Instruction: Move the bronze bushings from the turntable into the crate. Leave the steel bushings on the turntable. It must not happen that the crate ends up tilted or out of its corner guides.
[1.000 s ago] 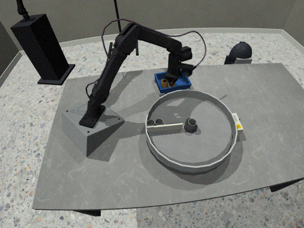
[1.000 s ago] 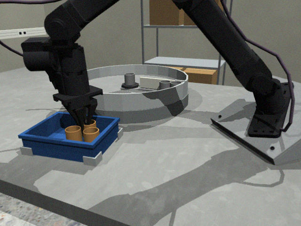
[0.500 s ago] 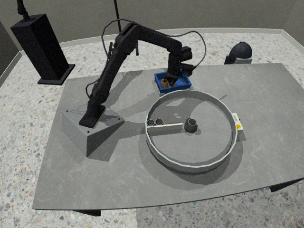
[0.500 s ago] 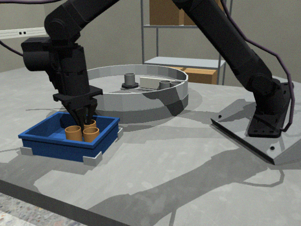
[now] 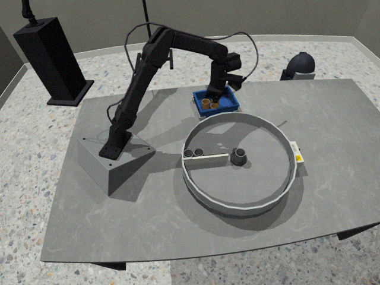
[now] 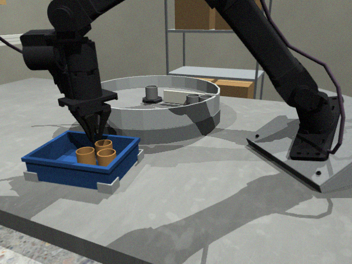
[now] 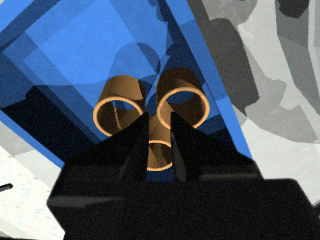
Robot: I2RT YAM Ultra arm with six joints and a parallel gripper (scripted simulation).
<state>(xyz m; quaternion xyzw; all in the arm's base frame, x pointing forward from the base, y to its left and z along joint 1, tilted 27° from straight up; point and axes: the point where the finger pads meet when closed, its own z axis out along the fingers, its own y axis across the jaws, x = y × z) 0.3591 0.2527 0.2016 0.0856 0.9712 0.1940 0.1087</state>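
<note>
The blue crate lies 30 mm to the left of my hand and 40 mm below it. Round my hand: turntable 110 mm ahead, 300 mm to the right, 10 mm below.
</note>
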